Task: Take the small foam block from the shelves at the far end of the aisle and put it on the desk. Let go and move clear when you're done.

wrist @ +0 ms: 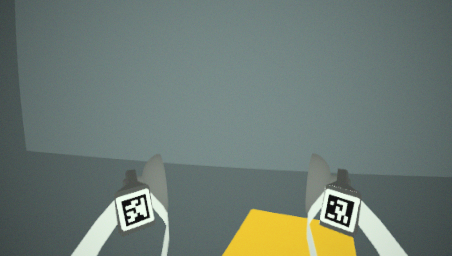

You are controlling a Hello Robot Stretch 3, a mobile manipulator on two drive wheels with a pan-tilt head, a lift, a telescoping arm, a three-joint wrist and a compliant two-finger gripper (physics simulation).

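Places are measured from the robot's base along level axes (x right, y up, z back), in centimetres.
Pixels of known places: gripper, fingertip midpoint: (235, 174).
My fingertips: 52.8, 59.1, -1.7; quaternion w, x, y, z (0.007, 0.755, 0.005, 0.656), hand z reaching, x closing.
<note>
Behind a point stands the place of what it marks, as x, y, z.
A yellow block (285, 235) @[47.4, 57.9, 1.7], which looks like the foam block, shows at the bottom edge of the wrist view, a little right of the middle. Its lower part is cut off by the frame. My gripper (235, 174) @[52.8, 59.1, -1.7] is open, with its two grey fingertips wide apart and no thing held between them. The block lies low in the view, between and below the fingertips, and its right part passes behind the right finger's strip. The desk cannot be made out in this view.
A dark grey-blue surface (210, 192) @[62.0, 53.4, -5.7] surrounds the block. Beyond it a lighter grey-blue flat panel (230, 85) @[71.8, 66.0, -4.9] fills the upper part of the view, with a darker strip along its left edge.
</note>
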